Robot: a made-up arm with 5 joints. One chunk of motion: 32 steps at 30 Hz.
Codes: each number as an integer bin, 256 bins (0 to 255) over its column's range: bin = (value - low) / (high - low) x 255, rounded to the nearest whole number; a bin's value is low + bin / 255 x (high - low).
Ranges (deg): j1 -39..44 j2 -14..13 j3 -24..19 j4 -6..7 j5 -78..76
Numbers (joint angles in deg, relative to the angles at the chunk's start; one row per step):
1: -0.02 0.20 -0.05 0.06 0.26
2: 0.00 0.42 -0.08 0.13 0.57
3: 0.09 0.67 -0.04 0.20 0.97
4: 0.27 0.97 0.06 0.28 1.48
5: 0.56 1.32 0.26 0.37 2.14
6: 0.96 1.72 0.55 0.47 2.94
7: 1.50 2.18 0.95 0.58 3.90
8: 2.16 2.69 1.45 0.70 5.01
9: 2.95 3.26 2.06 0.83 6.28
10: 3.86 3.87 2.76 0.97 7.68
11: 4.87 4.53 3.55 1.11 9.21
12: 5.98 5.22 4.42 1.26 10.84
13: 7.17 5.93 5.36 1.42 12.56
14: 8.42 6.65 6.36 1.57 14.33
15: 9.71 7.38 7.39 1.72 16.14
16: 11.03 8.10 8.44 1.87 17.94
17: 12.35 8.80 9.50 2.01 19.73
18: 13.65 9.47 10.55 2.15 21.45
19: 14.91 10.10 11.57 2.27 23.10
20: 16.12 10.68 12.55 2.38 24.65
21: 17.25 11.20 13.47 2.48 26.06
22: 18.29 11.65 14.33 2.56 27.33
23: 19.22 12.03 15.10 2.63 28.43
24: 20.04 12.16 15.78 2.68 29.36
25: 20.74 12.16 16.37 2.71 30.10
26: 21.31 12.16 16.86 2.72 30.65
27: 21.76 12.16 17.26 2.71 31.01
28: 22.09 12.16 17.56 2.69 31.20
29: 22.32 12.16 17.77 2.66 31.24
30: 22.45 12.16 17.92 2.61 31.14
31: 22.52 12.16 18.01 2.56 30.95
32: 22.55 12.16 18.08 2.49 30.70
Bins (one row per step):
1: 120 134 142 119 130
2: 120 136 142 120 130
3: 120 139 142 122 131
4: 121 141 143 123 132
5: 122 145 144 125 133
6: 123 148 146 127 134
7: 124 153 148 129 136
8: 126 158 151 131 137
9: 129 163 155 134 140
10: 132 169 159 137 142
11: 135 175 163 139 144
12: 138 182 169 142 147
13: 142 188 174 146 150
14: 146 195 180 148 153
15: 150 202 186 151 156
16: 154 209 192 154 159
17: 158 215 199 157 162
18: 162 222 205 160 165
19: 166 228 211 162 167
20: 169 233 217 164 170
21: 173 238 222 166 172
22: 176 242 227 168 174
23: 179 246 232 169 176
24: 181 247 236 170 178
25: 184 247 239 171 179
26: 185 247 242 171 180
27: 187 247 245 171 181
28: 188 247 246 170 181
29: 188 247 248 170 181
30: 189 247 249 169 181
31: 189 247 249 168 180
32: 189 247 250 167 180

